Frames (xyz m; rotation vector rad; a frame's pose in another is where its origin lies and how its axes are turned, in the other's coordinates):
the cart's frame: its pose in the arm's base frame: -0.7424 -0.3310 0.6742 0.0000 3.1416 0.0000
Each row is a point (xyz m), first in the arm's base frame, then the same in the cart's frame.
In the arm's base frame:
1: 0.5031 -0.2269 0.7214
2: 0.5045 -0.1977 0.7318
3: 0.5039 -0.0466 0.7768
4: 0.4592 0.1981 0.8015
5: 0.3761 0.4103 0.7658
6: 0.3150 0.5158 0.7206
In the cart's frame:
1: -1.2455 0.1041 -0.0472
2: -1.2469 0.1333 -0.0576
3: -1.2463 0.2844 -0.1026
4: -1.2016 0.5291 -0.1273
5: -1.1185 0.7413 -0.0916
6: -1.0574 0.8468 -0.0464

